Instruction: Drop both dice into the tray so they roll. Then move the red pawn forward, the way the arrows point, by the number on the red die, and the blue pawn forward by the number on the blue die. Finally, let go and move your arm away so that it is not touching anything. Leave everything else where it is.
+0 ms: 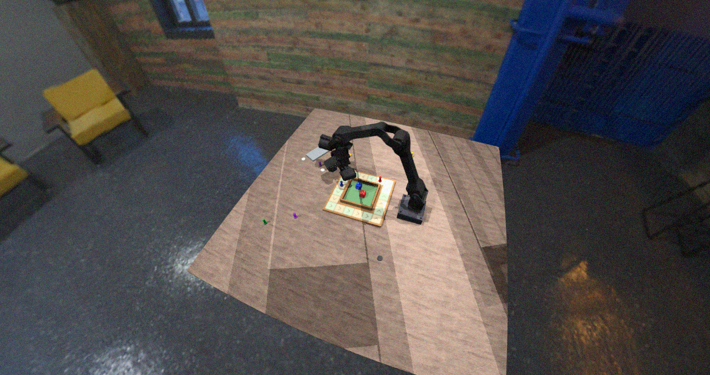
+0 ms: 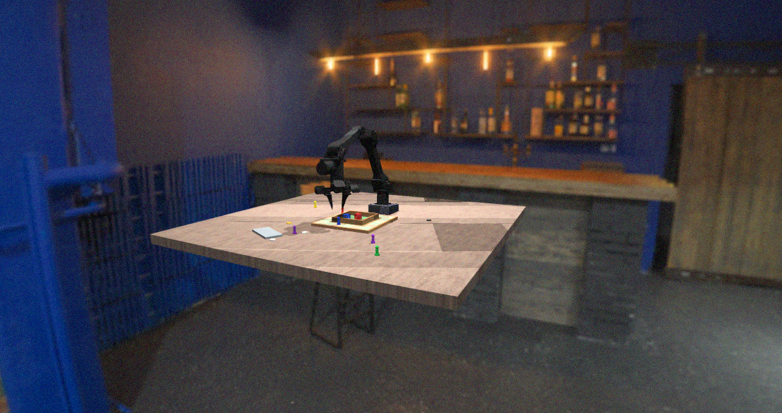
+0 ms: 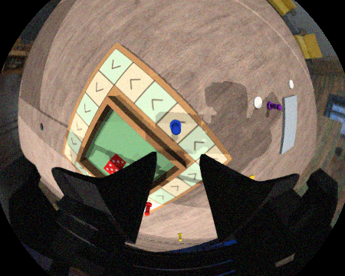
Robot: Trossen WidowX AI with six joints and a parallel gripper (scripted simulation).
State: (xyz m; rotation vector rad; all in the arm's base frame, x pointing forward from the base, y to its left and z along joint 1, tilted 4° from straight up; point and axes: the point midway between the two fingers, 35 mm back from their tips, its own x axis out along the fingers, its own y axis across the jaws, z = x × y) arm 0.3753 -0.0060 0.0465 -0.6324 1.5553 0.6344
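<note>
Now: the blue pawn 10 mm ahead of my gripper tip, 10 mm to the left of it and 50 mm below it. The rest, counted from my gripper tip: grey card 250 mm ahead, 180 mm to the right, 70 mm below; red pawn 160 mm behind, 90 mm to the right, 50 mm below; yellow token 70 mm ahead, 220 mm to the right, 80 mm below.
</note>
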